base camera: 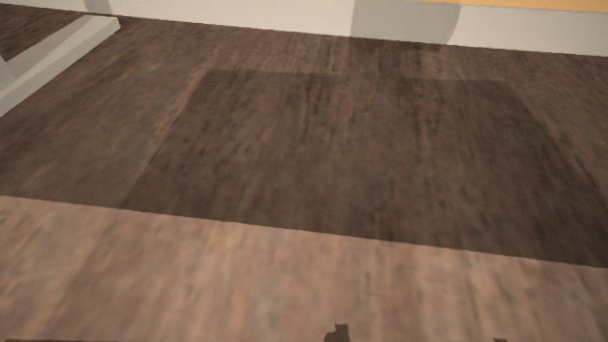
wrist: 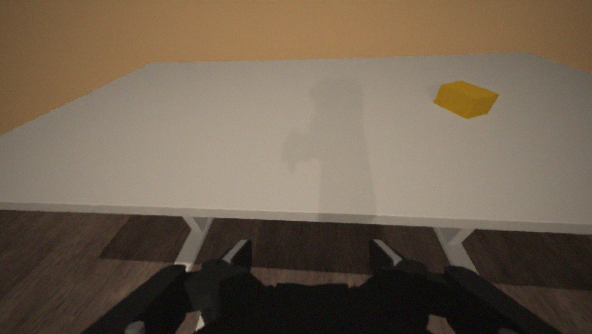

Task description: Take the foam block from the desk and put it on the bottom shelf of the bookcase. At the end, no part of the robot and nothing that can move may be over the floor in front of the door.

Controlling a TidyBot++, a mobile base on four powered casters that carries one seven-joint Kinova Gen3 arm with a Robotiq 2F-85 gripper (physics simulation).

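Places are measured from the arm's base along level axes (x left, y ahead, z down), in metres.
Pixels of known places: gripper, fingertip midpoint: [wrist: 309,253].
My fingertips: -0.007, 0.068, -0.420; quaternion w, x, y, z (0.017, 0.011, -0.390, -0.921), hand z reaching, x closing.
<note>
For each thing: its top centre in the pictures, then the offset to it from my fingertips, as dx, dy, dz. "*": a spot on its surface instead. Level surfaces: height alone.
- yellow foam block at its top centre: [wrist: 468,89] -0.382, +0.385, +0.051
- white desk at its surface level: dz +0.096
- white desk foot at a spot on its surface: [base camera: 65,55] * +0.488, +0.681, +0.794
The yellow foam block [wrist: 466,100] lies on the white desk [wrist: 200,150], toward the back right of the desk top in the wrist view. My gripper [wrist: 309,253] is open, with a wide gap between its fingertips. In the wrist view the fingertips show below the desk's front edge, to the left of the block and apart from it. The bookcase and the door do not show in either view.
A white desk foot [base camera: 65,55] lies on the floor at the left of the base camera view. A white baseboard [base camera: 300,22] runs along the orange wall [wrist: 300,30] behind. Two desk legs [wrist: 200,225] [wrist: 452,237] show below the desk's front edge.
</note>
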